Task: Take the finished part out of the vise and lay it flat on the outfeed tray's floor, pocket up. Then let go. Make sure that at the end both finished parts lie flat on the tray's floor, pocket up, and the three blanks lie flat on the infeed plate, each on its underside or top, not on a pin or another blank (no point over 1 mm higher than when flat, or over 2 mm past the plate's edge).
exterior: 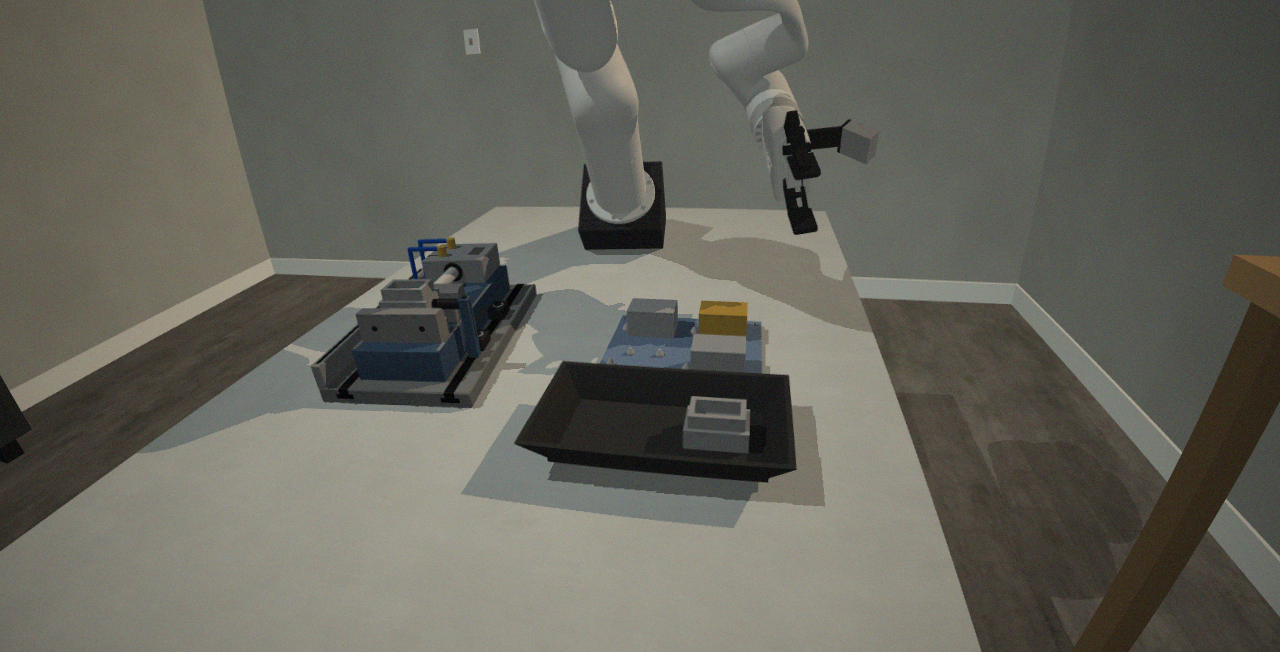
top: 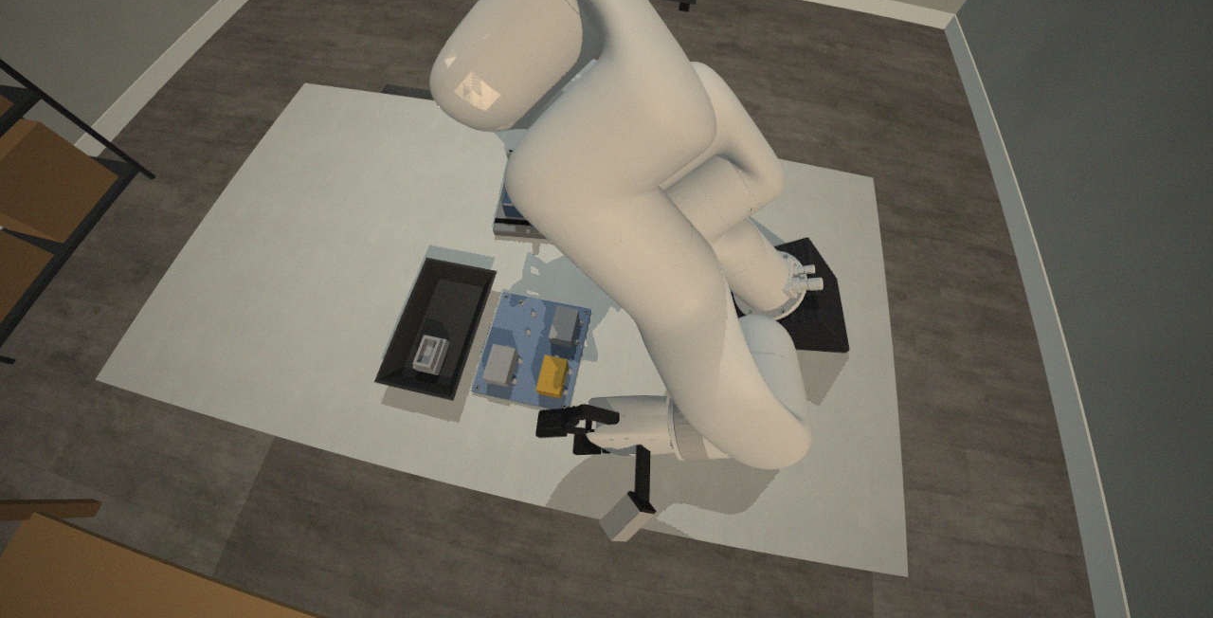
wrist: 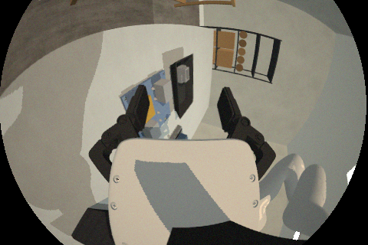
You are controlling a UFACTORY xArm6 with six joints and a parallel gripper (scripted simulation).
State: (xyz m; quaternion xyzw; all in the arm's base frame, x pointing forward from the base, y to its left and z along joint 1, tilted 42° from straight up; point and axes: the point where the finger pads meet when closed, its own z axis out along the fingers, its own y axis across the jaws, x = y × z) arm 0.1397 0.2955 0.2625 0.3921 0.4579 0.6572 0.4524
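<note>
The blue vise is 45 cm to the right of my hand, 16 cm ahead of it and 13 cm below it. Round my hand: blue fixture plate 17 cm below, 13 cm to the right, 12 cm ahead; yellow block 15 cm below, 9 cm to the right, 6 cm ahead.
</note>
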